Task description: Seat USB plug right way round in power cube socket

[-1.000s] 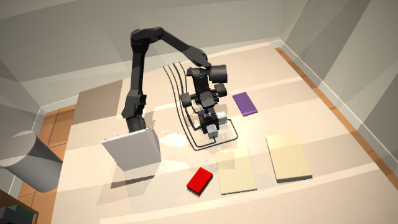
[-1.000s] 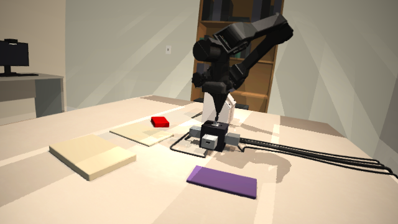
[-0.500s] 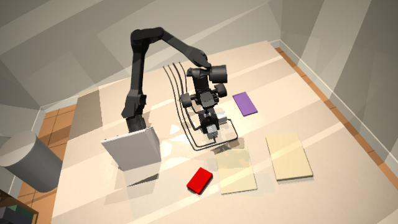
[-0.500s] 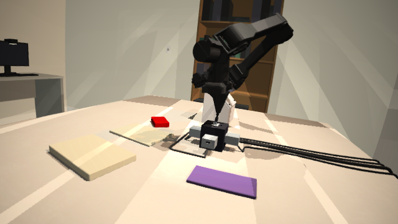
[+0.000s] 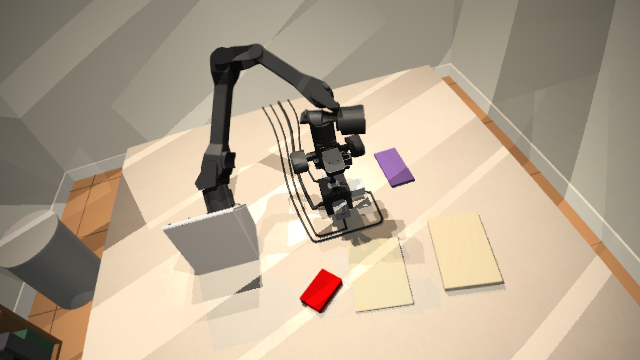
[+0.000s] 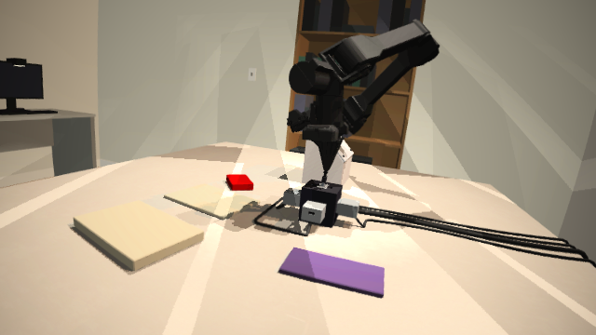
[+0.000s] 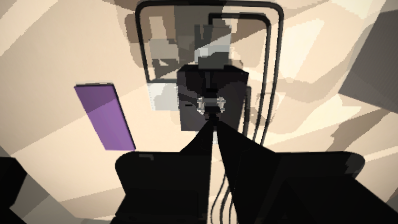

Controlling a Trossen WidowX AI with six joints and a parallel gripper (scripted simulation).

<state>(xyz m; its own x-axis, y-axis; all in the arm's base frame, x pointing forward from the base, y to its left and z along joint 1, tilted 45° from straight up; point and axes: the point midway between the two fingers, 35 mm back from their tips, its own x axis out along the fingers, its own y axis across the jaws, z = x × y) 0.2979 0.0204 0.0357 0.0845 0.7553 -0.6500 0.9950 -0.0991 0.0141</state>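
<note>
My gripper tip is now 2 cm above the USB plug. From my gripper tip the other things lie so: USB socket: 4 cm below; red block: 26 cm to the right, 13 cm behind, 10 cm below; purple card: 21 cm ahead, 11 cm below, 6 cm to the left.
</note>
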